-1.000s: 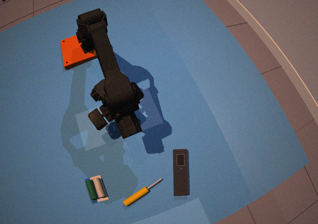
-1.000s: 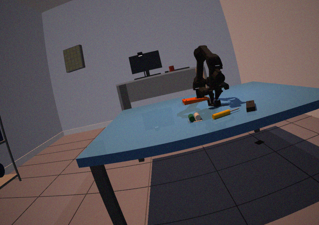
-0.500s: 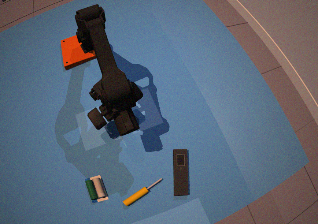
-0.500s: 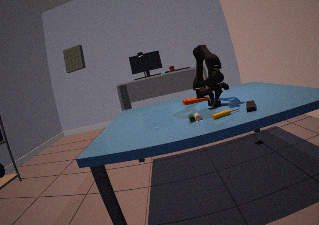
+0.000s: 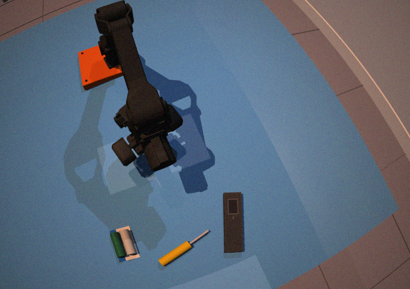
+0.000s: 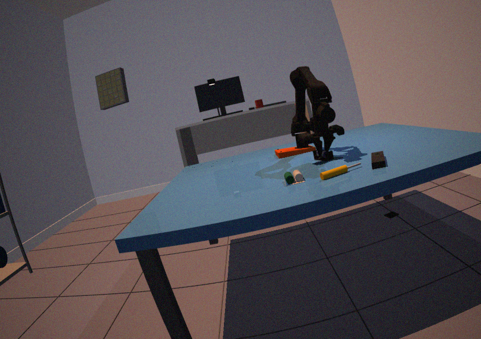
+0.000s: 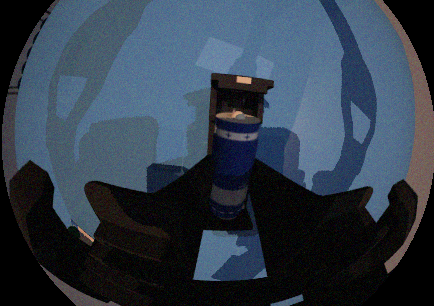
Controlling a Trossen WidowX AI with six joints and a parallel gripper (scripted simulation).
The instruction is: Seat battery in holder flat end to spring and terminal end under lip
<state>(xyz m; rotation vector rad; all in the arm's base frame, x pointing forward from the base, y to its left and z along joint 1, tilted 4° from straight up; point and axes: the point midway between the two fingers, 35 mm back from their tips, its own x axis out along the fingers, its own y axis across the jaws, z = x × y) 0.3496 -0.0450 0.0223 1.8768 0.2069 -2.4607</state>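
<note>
The blue battery lies 1 cm above my gripper tip. The rest, counted from my gripper tip: yellow-handled screwdriver 29 cm ahead, 6 cm to the right, 1 cm below; then black remote 31 cm ahead, 7 cm to the left; then blister card 21 cm ahead, 20 cm to the right, 1 cm below.
</note>
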